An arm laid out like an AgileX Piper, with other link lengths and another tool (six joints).
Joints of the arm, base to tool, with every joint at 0 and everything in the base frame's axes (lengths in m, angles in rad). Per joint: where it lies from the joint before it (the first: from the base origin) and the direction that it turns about. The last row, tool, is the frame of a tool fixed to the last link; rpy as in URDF.
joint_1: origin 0 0 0.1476 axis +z
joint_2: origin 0 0 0 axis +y
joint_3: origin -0.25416 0 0.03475 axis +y
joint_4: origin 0.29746 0 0.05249 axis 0.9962 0 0.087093
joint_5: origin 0 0 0 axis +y
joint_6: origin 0.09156 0 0.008 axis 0.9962 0 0.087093
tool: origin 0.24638 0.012 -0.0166 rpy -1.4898 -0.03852 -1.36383
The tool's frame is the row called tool.
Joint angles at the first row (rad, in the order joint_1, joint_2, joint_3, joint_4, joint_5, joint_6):
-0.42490, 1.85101, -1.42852, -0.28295, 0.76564, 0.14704
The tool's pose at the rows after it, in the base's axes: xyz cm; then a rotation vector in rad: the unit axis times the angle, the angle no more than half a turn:
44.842, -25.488, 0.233, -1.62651, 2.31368, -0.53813
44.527, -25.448, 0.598, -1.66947, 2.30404, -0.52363
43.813, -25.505, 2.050, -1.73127, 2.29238, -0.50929
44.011, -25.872, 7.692, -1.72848, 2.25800, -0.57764
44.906, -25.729, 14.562, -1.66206, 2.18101, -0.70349
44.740, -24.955, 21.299, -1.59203, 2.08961, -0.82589
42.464, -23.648, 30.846, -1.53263, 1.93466, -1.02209
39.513, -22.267, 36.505, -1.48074, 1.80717, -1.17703
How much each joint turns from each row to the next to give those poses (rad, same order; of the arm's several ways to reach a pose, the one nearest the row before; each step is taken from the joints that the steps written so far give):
0.00117, -0.00599, -0.01930, 0.04133, 0.03859, -0.02792
0.00002, -0.00028, -0.01650, 0.00706, 0.02772, -0.03908
-0.00003, -0.01517, -0.03297, 0.00530, 0.06236, -0.05671
0.00001, -0.07083, -0.07373, 0.00748, 0.08919, -0.03493
0.00001, -0.10665, -0.04260, 0.02026, 0.02714, -0.00549
-0.00002, -0.13022, -0.00572, 0.02208, 0.00670, -0.00269
0.00035, -0.21372, 0.02413, 0.01139, -0.00684, -0.03171
-0.00001, -0.20167, 0.09988, -0.00116, -0.05586, -0.01616

